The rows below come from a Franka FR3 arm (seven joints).
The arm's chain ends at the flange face. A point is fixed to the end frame.
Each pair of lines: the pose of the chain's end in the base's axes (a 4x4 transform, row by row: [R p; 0 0 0 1], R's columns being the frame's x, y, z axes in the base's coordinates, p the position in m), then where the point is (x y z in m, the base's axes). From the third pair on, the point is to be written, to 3 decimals.
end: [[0.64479 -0.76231 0.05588 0.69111], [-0.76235 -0.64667 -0.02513 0.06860], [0.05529 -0.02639 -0.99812 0.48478], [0 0 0 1]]
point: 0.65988 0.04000 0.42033
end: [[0.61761 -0.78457 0.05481 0.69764], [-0.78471 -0.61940 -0.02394 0.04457], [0.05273 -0.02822 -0.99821 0.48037], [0 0 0 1]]
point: 0.66541 0.01729 0.41584
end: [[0.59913 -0.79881 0.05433 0.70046], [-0.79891 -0.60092 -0.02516 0.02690], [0.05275 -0.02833 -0.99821 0.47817], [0 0 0 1]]
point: 0.668 0.000 0.414
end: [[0.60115 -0.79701 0.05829 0.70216], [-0.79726 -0.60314 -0.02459 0.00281], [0.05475 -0.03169 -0.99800 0.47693], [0 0 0 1]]
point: 0.670 -0.024 0.412
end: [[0.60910 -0.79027 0.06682 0.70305], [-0.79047 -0.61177 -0.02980 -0.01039], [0.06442 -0.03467 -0.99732 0.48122], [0 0 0 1]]
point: 0.671 -0.038 0.416
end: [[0.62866 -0.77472 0.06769 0.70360], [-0.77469 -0.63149 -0.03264 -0.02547], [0.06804 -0.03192 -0.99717 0.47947], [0 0 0 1]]
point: 0.673 -0.054 0.415
